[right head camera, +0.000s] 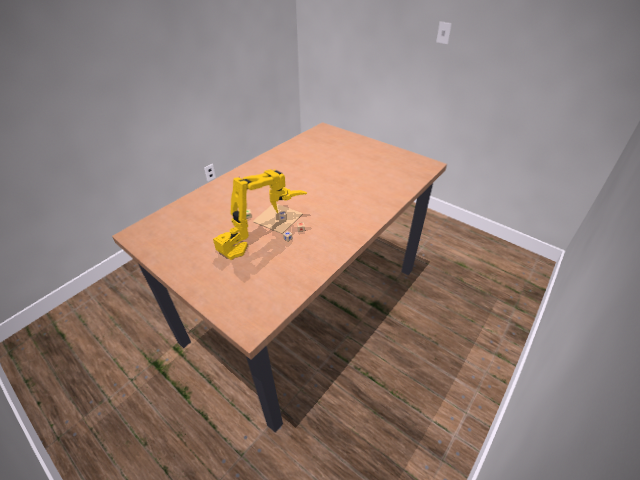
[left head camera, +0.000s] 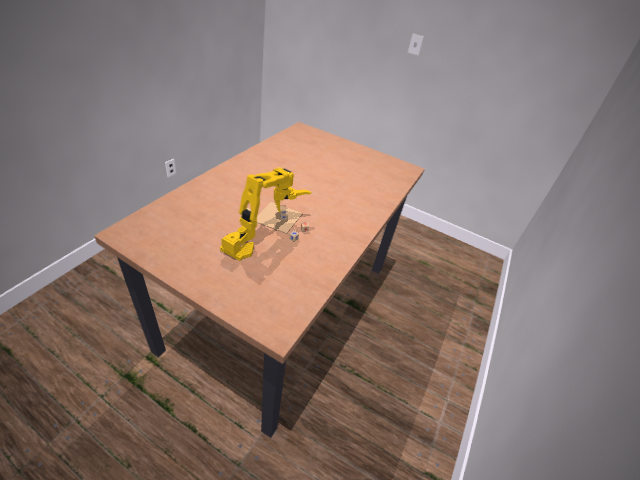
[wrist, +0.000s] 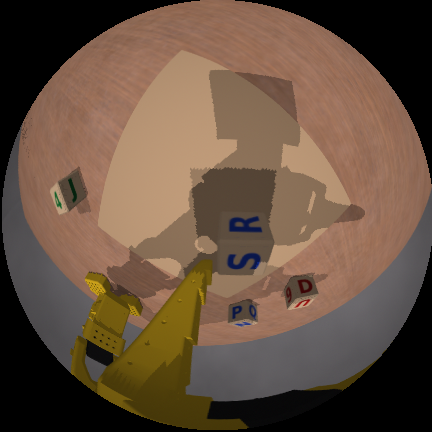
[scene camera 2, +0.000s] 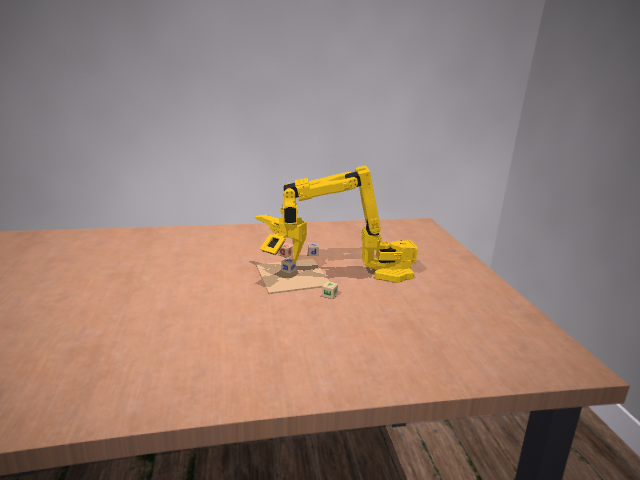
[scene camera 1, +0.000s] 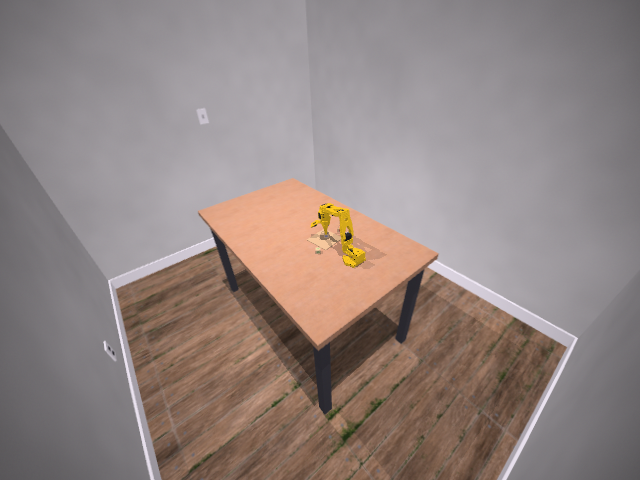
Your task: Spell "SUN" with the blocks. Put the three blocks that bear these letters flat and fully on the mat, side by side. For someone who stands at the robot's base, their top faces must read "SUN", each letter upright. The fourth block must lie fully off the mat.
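The blue-lettered S block [left head camera: 283,215] [right head camera: 282,215] [scene camera 2: 288,266] [wrist: 245,245] sits on the tan mat [left head camera: 268,217] [scene camera 2: 289,283] [wrist: 145,150]; S appears uppermost, R on one side. The blue N block [left head camera: 294,236] [right head camera: 287,236] [scene camera 2: 313,250] [wrist: 243,313] and red U block [left head camera: 305,226] [right head camera: 301,227] [wrist: 301,292] stand off the mat, these letters apparently uppermost. The green block [right head camera: 248,212] [scene camera 1: 317,251] [scene camera 2: 329,290] [wrist: 69,191] is off the mat's other side. My gripper [left head camera: 294,202] [right head camera: 291,202] [scene camera 2: 276,237] is wide open, its fixed jaw [wrist: 170,325] beside the S block; its moving jaw is outside the wrist view.
The yellow arm base [left head camera: 236,245] [right head camera: 230,245] [scene camera 2: 395,258] stands on the wooden table [left head camera: 330,170] [scene camera 2: 155,335]. The arm arches over towards the mat. Arm and gripper shadows fall across the mat and the S block.
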